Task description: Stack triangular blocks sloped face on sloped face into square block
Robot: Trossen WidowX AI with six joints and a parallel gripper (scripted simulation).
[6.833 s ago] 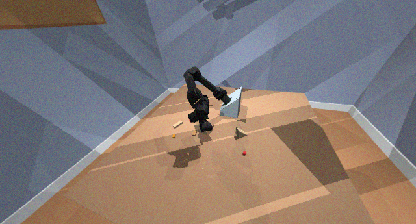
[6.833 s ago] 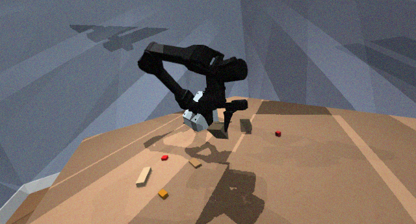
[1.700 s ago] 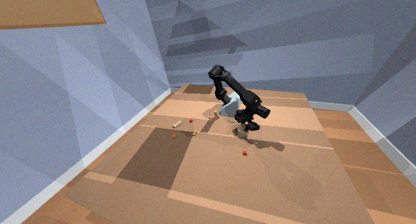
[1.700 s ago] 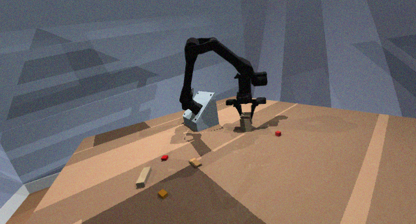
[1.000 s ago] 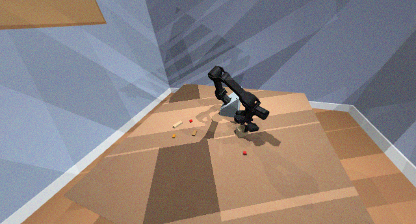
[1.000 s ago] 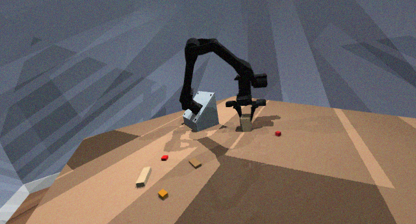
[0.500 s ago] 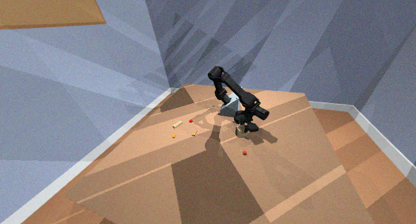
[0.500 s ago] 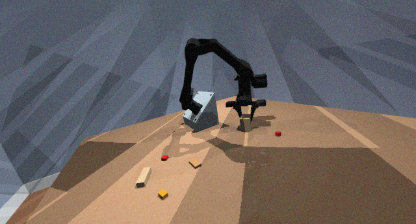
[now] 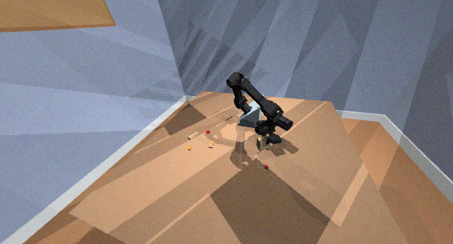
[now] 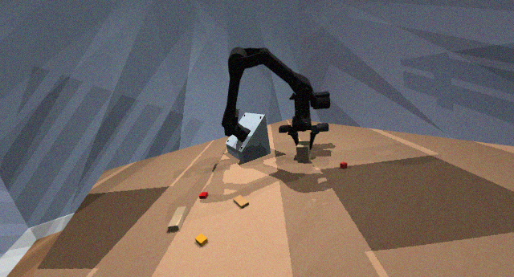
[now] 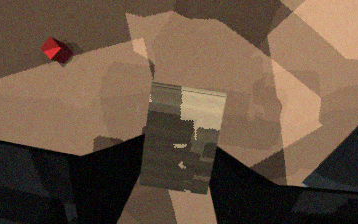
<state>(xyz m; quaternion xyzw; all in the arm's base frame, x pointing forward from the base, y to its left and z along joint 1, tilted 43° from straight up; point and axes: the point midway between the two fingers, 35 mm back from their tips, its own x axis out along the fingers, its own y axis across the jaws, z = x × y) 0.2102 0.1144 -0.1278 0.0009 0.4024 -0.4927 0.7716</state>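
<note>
Right now my gripper tip is 2 cm short of the triangular block, 2 cm to the left of it and 2 cm above it. Round my gripper tip: orange cube 18 cm ahead, 44 cm to the right, 3 cm below; then small tan piece 11 cm ahead, 32 cm to the right, 3 cm below; then tan bar 7 cm ahead, 49 cm to the right, 3 cm below.
</note>
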